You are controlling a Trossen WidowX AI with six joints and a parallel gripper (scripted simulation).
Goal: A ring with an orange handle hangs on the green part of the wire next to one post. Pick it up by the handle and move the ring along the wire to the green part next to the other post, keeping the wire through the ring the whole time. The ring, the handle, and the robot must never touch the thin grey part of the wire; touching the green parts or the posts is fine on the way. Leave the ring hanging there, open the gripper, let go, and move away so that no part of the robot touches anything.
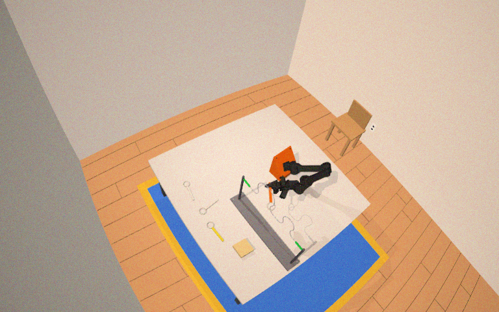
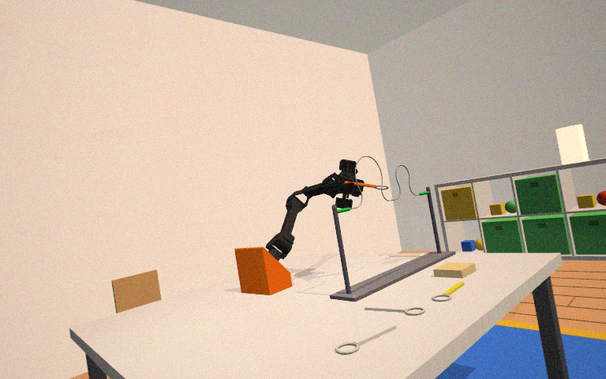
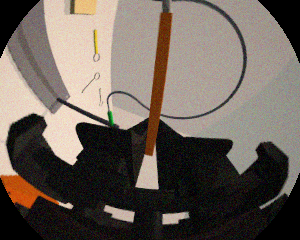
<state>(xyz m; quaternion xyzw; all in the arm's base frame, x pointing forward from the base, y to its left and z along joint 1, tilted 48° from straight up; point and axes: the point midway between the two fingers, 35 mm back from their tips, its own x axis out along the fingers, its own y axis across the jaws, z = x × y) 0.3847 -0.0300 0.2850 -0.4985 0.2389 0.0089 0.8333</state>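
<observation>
The ring with orange handle lies 8 cm to the left of my gripper tip, 2 cm below it and 1 cm ahead of it. From my gripper tip the other things lie so: tan block 36 cm below, 22 cm ahead, 18 cm to the left; yellow-handled ring 37 cm below, 32 cm ahead, 3 cm to the right.
</observation>
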